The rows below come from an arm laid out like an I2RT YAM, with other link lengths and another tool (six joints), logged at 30 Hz.
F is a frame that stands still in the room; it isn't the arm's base.
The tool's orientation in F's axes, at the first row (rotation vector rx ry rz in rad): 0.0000 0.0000 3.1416
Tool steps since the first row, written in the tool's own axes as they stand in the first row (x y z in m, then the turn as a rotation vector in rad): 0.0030 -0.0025 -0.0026 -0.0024 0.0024 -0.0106; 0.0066 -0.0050 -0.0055 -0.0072 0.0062 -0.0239; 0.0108 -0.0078 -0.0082 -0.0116 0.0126 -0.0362; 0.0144 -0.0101 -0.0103 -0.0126 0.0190 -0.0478; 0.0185 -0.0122 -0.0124 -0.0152 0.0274 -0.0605; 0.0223 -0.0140 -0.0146 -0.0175 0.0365 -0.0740; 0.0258 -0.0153 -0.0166 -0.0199 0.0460 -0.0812; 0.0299 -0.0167 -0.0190 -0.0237 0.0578 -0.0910; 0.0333 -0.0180 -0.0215 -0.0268 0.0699 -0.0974; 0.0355 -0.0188 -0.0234 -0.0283 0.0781 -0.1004; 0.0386 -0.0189 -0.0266 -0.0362 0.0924 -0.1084; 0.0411 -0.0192 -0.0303 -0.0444 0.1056 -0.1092; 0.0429 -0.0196 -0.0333 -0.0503 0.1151 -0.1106
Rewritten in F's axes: -0.0030 0.0025 -0.0026 0.0024 -0.0024 -0.0106; -0.0066 0.0050 -0.0055 0.0072 -0.0062 -0.0239; -0.0108 0.0078 -0.0082 0.0116 -0.0126 -0.0362; -0.0144 0.0101 -0.0103 0.0126 -0.0190 -0.0478; -0.0185 0.0122 -0.0124 0.0152 -0.0274 -0.0605; -0.0223 0.0140 -0.0146 0.0175 -0.0365 -0.0740; -0.0258 0.0153 -0.0166 0.0199 -0.0460 -0.0812; -0.0299 0.0167 -0.0190 0.0237 -0.0578 -0.0910; -0.0333 0.0180 -0.0215 0.0268 -0.0699 -0.0974; -0.0355 0.0188 -0.0234 0.0283 -0.0781 -0.1004; -0.0386 0.0189 -0.0266 0.0362 -0.0924 -0.1084; -0.0411 0.0192 -0.0303 0.0444 -0.1056 -0.1092; -0.0429 0.0196 -0.0333 0.0503 -0.1151 -0.1106
